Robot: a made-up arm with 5 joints.
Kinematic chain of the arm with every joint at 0, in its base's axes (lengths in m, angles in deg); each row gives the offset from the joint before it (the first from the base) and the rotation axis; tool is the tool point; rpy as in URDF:
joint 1: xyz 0 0 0.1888 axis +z
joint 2: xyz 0 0 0 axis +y
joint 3: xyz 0.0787 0 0.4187 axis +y
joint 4: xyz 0.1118 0 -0.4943 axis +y
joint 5: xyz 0.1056 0 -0.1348 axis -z
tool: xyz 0 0 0 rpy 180 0 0
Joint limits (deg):
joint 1: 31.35..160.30
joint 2: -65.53..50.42
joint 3: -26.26..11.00
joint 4: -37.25..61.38
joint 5: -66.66..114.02
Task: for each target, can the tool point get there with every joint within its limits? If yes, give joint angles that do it. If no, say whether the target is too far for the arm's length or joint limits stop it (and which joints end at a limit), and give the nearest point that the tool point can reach.
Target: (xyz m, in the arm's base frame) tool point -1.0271 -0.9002 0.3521
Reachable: no: too far | nearest point -0.5208 0.1865 0.3249 | short by 1.199 m
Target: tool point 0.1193 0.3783 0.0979
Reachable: yes | joints 72.50 -6.00 -4.27 -24.99 55.03
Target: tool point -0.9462 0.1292 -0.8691
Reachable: no: too far | nearest point -0.3619 0.1296 -0.2315 | short by 0.865 m
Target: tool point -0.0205 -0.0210 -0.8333
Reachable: no: joint limits stop it (at a limit: joint 1, joint 2) | nearest point -0.1712 0.0613 -0.2556 | short by 0.603 m
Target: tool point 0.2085 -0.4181 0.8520
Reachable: no: joint limits stop it (at a limit: joint 1, joint 2, joint 3, joint 4) | nearest point 0.1539 0.0938 0.7280 | short by 0.530 m
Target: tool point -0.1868 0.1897 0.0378
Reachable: yes | joints 134.56 -24.88 7.39 13.00 -52.71
